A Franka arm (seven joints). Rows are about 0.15 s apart.
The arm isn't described. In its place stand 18 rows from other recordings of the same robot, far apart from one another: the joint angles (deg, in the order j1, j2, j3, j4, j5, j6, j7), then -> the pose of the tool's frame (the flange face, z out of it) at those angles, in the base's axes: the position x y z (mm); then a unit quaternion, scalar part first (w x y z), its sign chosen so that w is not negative.
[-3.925, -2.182, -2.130, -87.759, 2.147, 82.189, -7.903] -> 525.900, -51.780, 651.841, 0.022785, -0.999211, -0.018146, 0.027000
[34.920, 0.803, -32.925, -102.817, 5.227, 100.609, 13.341] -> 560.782, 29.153, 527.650, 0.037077, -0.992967, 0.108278, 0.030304
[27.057, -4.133, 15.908, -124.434, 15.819, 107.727, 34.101] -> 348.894, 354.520, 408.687, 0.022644, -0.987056, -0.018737, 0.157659
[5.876, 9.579, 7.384, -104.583, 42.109, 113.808, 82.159] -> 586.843, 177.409, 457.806, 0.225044, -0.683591, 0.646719, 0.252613
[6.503, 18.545, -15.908, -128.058, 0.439, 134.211, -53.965] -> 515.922, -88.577, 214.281, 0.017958, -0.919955, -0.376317, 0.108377
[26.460, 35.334, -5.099, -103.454, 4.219, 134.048, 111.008] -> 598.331, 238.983, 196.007, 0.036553, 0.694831, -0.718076, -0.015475
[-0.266, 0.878, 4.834, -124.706, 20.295, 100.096, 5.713] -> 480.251, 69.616, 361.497, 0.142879, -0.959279, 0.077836, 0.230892
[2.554, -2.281, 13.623, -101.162, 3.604, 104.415, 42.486] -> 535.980, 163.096, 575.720, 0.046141, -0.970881, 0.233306, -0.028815
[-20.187, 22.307, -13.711, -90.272, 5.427, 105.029, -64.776] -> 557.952, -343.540, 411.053, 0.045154, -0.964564, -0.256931, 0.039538
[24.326, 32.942, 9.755, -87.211, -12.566, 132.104, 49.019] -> 612.729, 383.738, 350.053, 0.039069, -0.989534, 0.083467, -0.111039
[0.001, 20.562, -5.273, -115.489, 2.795, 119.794, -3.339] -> 566.685, -49.109, 254.125, 0.013395, -0.989602, 0.031054, 0.139800
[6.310, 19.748, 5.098, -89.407, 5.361, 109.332, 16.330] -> 649.479, 130.827, 449.025, 0.057928, -0.996390, 0.060856, 0.012145
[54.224, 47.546, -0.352, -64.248, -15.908, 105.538, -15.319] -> 460.455, 596.173, 306.446, 0.143744, 0.788128, 0.598452, -0.006939
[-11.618, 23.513, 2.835, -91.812, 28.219, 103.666, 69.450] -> 650.799, -64.546, 387.581, 0.156944, -0.694733, 0.671008, 0.206067
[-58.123, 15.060, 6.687, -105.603, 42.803, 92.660, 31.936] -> 410.603, -408.996, 382.673, 0.396654, -0.602311, 0.673897, 0.160468
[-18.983, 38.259, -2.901, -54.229, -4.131, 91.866, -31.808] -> 683.482, -268.761, 488.734, 0.043936, 0.994306, 0.093052, -0.027677
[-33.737, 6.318, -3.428, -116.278, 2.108, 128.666, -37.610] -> 466.075, -351.154, 403.669, 0.022945, 0.998502, -0.006482, 0.049255
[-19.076, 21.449, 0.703, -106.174, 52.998, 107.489, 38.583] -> 598.803, -135.748, 321.251, 0.363947, -0.675257, 0.601143, 0.224049
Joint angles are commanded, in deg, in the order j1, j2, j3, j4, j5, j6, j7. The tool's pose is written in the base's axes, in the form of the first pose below.
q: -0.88 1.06 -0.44 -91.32 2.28 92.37 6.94
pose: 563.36, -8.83, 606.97, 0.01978, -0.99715, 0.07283, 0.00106
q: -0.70 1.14 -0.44 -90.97 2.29 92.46 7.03
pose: 564.17, -7.06, 609.22, 0.02002, -0.99720, 0.07202, -0.00203
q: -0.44 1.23 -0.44 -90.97 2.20 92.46 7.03
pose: 564.63, -4.67, 608.33, 0.01919, -0.99738, 0.06974, -0.00124
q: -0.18 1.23 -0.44 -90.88 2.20 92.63 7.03
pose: 565.02, -2.12, 609.34, 0.01932, -0.99753, 0.06749, -0.00346
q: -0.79 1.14 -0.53 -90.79 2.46 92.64 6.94
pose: 564.61, -8.54, 611.01, 0.02163, -0.99709, 0.07285, -0.00514
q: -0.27 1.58 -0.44 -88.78 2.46 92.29 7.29
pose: 567.26, -2.53, 622.81, 0.02229, -0.99716, 0.07022, -0.01558
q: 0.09 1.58 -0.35 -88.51 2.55 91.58 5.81
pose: 566.08, 2.13, 623.93, 0.02277, -0.99825, 0.05325, -0.01191
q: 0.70 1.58 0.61 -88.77 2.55 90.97 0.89
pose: 564.58, 17.52, 620.82, 0.02250, -0.99973, -0.00341, -0.00498
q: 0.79 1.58 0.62 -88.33 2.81 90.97 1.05
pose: 564.72, 18.98, 624.48, 0.02486, -0.99965, -0.00295, -0.00872
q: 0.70 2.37 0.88 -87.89 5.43 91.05 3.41
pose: 568.85, 25.48, 620.78, 0.04794, -0.99870, 0.01650, -0.00481
